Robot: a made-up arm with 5 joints. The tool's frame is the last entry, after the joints.
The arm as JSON. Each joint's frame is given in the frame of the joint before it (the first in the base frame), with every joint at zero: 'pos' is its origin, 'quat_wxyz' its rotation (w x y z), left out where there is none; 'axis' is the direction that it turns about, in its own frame. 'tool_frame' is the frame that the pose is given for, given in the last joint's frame.
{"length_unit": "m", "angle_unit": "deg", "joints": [
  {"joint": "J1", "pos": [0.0, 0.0, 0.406], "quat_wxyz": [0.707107, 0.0, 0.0, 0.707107], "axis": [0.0, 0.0, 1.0]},
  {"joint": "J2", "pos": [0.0, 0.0, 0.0], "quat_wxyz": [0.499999, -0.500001, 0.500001, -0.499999], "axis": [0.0, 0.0, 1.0]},
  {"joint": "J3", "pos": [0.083, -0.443, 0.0], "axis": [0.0, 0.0, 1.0]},
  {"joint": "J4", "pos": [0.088, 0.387, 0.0], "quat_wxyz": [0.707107, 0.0, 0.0, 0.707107], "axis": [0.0, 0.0, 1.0]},
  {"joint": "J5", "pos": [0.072, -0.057, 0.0], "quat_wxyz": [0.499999, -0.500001, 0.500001, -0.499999], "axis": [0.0, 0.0, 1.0]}
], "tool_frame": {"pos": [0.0, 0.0, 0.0]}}
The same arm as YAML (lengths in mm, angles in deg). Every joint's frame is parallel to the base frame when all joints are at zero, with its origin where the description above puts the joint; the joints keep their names.
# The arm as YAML. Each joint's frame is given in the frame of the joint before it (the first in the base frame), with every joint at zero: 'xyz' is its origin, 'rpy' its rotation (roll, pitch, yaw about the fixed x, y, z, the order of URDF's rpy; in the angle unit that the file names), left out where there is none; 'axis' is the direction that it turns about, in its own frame. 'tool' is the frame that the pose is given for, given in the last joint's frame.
units:
  length: mm
  angle: deg
joints:
  - name: J1
    type: revolute
    origin:
      xyz: [0.0, 0.0, 406.0]
    axis: "+z"
  - name: J2
    type: revolute
    origin:
      xyz: [0.0, 0.0, 0.0]
    axis: "+y"
  - name: J3
    type: revolute
    origin:
      xyz: [83.0, 0.0, 443.0]
    axis: "+y"
  - name: J4
    type: revolute
    origin:
      xyz: [88.0, 0.0, -387.0]
    axis: "+y"
  - name: J5
    type: revolute
    origin:
      xyz: [57.0, 0.0, -72.0]
    axis: "-z"
tool:
  origin:
    xyz: [0.0, 0.0, 0.0]
    rpy: [180.0, 0.0, 0.0]

